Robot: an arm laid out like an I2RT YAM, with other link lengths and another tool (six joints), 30 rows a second.
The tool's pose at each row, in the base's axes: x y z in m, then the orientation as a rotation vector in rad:
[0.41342, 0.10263, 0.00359, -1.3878, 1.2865, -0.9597]
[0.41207, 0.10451, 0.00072, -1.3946, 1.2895, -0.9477]
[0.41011, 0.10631, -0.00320, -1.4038, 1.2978, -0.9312]
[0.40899, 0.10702, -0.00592, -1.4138, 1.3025, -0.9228]
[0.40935, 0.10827, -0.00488, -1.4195, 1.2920, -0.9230]
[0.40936, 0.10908, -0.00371, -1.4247, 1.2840, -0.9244]
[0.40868, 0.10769, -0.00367, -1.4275, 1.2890, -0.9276]
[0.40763, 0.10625, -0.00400, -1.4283, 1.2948, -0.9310]
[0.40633, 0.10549, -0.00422, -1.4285, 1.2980, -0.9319]
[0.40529, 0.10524, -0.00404, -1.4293, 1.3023, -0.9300]
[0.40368, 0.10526, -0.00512, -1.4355, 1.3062, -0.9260]
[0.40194, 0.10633, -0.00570, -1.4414, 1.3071, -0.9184]
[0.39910, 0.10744, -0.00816, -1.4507, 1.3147, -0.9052]
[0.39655, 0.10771, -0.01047, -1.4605, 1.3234, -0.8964]
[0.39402, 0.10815, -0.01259, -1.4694, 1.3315, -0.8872]
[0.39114, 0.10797, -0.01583, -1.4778, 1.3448, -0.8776]
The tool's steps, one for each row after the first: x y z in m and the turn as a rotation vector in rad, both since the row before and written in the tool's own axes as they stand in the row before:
[-0.00184, 0.00316, -0.00044, -0.0093, -0.0063, 0.0030]
[-0.00177, 0.00433, -0.00076, -0.0150, -0.0060, 0.0055]
[-0.00065, 0.00294, -0.00033, -0.0115, -0.0031, -0.0003]
[-0.00126, -0.00105, 0.00028, 0.0021, -0.0068, -0.0069]
[-0.00088, -0.00111, -0.00014, 0.0013, -0.0044, -0.0065]
[0.00126, 0.00009, -0.00089, -0.0038, 0.0049, -0.0017]
[0.00128, 0.00055, -0.00116, -0.0029, 0.0057, -0.0004]
[0.00057, 0.00053, -0.00131, -0.0017, 0.0025, 0.0004]
[0.00009, 0.00009, -0.00108, -0.0034, 0.0014, 0.0018]
[-0.00018, 0.00146, -0.00126, -0.0073, -0.0006, -0.0005]
[-0.00127, 0.00105, -0.00134, -0.0064, -0.0047, 0.0005]
[-0.00135, 0.00317, -0.00187, -0.0139, -0.0043, 0.0033]
[-0.00049, 0.00295, -0.00172, -0.0137, -0.0008, 0.0012]
[-0.00066, 0.00279, -0.00169, -0.0129, -0.0013, 0.0017]
[-0.00002, 0.00397, -0.00174, -0.0155, 0.0017, 0.0039]

